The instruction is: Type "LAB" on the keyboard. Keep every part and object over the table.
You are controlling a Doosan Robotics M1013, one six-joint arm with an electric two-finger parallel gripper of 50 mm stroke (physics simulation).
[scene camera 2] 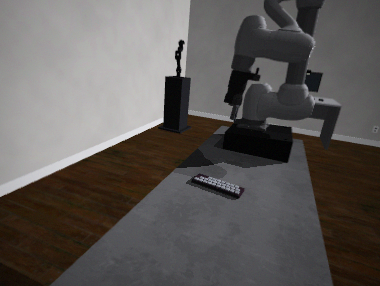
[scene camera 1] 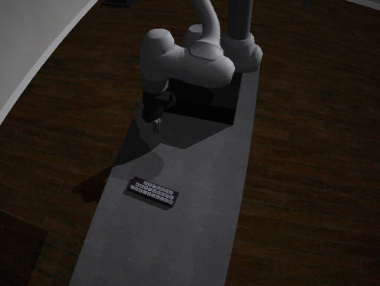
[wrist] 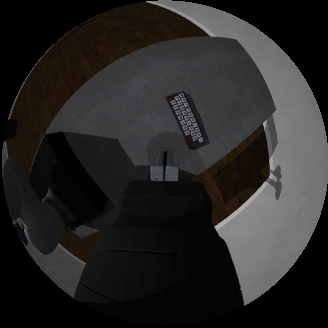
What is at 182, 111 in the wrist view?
A dark keyboard.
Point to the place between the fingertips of my gripper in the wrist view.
165, 158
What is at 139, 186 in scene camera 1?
A dark keyboard.
